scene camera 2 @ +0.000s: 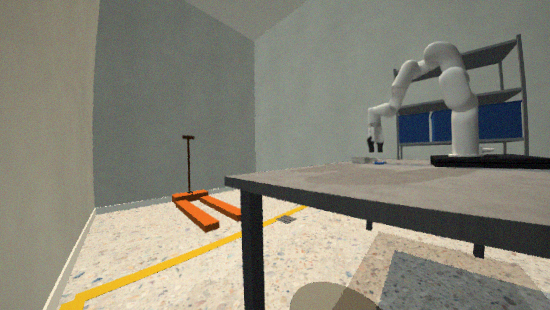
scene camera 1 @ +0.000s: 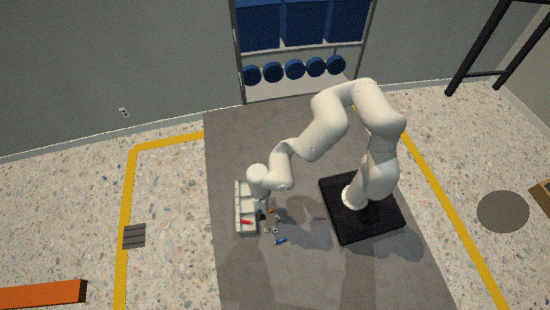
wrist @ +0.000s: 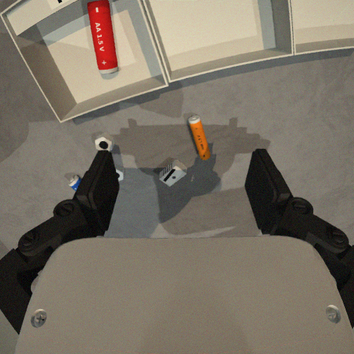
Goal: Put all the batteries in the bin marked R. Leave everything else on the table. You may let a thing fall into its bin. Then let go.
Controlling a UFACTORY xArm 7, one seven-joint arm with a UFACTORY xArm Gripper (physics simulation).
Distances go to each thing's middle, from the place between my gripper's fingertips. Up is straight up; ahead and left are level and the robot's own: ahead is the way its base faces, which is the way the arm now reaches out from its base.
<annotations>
My gripper is now 70 mm short of the pale three-compartment bin tray [scene camera 1: 244, 204], 60 mm to the left of it and 50 mm above it.
</annotations>
